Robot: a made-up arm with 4 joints. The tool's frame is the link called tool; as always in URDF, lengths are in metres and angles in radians. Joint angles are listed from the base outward. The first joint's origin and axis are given. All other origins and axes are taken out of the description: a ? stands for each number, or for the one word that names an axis. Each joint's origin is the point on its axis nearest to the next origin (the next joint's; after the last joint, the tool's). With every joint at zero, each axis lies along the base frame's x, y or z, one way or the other. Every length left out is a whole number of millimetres.
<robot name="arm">
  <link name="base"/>
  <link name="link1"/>
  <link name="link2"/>
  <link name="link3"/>
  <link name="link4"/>
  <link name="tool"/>
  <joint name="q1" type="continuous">
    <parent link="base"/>
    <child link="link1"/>
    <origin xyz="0 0 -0.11"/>
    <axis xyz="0 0 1"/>
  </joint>
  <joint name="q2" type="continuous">
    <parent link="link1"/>
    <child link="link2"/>
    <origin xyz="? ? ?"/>
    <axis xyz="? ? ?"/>
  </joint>
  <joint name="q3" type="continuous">
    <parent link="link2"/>
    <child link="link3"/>
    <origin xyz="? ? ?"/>
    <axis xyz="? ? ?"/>
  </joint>
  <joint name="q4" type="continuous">
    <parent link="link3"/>
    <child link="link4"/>
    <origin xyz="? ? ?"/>
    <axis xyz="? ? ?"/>
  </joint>
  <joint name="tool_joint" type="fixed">
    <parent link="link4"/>
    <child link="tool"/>
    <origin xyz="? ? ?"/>
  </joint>
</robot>
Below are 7 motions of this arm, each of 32 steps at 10 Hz.
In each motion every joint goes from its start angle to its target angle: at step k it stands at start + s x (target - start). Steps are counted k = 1, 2, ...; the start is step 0. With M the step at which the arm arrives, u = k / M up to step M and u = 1 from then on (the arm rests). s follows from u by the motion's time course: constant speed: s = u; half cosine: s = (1 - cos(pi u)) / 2; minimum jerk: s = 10 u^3 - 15 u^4 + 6 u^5.
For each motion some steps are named. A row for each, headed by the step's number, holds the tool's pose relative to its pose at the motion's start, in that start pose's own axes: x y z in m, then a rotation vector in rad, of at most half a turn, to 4 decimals.
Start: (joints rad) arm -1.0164 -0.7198 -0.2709 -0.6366
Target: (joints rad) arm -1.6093 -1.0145 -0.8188 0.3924
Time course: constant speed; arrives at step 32
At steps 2, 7, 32:
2: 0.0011 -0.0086 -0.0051 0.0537 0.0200 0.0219
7: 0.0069 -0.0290 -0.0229 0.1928 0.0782 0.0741
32: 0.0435 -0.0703 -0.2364 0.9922 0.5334 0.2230

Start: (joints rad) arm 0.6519 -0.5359 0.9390 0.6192
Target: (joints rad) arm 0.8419 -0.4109 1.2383 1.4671
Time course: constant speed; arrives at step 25
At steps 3, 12, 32:
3: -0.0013 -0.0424 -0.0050 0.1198 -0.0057 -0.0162
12: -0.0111 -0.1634 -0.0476 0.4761 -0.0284 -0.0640
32: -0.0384 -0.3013 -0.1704 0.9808 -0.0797 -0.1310

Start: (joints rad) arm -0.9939 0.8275 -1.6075 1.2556
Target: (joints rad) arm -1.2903 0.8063 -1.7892 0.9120
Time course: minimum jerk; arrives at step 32
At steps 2, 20, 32:
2: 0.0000 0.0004 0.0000 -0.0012 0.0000 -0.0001
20: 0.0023 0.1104 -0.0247 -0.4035 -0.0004 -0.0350
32: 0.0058 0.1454 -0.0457 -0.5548 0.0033 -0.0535

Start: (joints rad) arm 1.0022 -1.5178 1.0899 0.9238
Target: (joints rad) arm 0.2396 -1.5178 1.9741 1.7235
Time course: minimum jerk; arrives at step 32
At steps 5, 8, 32:
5: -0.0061 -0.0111 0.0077 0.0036 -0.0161 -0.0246
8: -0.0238 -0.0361 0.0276 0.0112 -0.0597 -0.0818
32: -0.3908 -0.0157 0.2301 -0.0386 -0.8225 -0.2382

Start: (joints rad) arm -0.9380 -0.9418 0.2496 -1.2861
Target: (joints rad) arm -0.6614 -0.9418 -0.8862 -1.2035
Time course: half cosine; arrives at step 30
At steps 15, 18, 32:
15: -0.2380 0.0134 0.2093 0.0359 -0.6529 0.0865
18: -0.3325 0.0184 0.2365 0.0323 -0.8536 0.1178
32: -0.5486 0.0337 0.2236 -0.0047 -1.2980 0.1984

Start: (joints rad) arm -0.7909 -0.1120 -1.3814 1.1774
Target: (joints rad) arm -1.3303 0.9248 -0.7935 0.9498
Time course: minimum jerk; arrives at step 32
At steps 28, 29, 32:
28: -0.5187 -0.1221 0.0685 0.0951 -1.3956 0.3903
29: -0.5223 -0.1245 0.0659 0.0970 -1.4074 0.3938
32: -0.5252 -0.1264 0.0639 0.0985 -1.4169 0.3966

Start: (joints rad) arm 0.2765 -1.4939 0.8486 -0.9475
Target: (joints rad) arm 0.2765 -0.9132 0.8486 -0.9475
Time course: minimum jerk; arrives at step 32
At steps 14, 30, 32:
14: 0.0104 0.0653 -0.0582 0.1474 0.0977 0.1359
30: -0.0035 0.1853 -0.1294 0.3830 0.2538 0.3530
32: -0.0036 0.1858 -0.1296 0.3839 0.2543 0.3538

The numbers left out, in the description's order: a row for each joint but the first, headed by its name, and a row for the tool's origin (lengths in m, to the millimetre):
q2: xyz -0.01 0.06 0, axis 1 0 0
q3: xyz 0 -0.2 -0.07, axis 0 0 -1
q4: xyz 0.43 -0.03 0, axis 1 0 0
tool: xyz 0 0 0.3

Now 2 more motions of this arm.
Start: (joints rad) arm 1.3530 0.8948 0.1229 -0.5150
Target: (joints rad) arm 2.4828 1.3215 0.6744 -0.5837
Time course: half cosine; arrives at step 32
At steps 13, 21, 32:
13: 0.0520 0.1057 -0.1524 0.0490 0.2901 0.2072
21: 0.0145 0.2331 -0.3421 -0.0002 0.6498 0.4235
32: -0.0752 0.2986 -0.4721 -0.1064 0.9095 0.5695

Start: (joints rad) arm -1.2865 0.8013 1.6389 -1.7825
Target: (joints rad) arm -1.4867 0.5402 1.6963 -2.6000
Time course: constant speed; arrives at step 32
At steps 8, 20, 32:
8: 0.0222 0.0166 -0.0360 -0.1647 0.0672 -0.0439
20: 0.0547 0.0404 -0.1133 -0.4129 0.1873 -0.0807
32: 0.0772 0.0601 -0.2164 -0.6606 0.3237 -0.0779

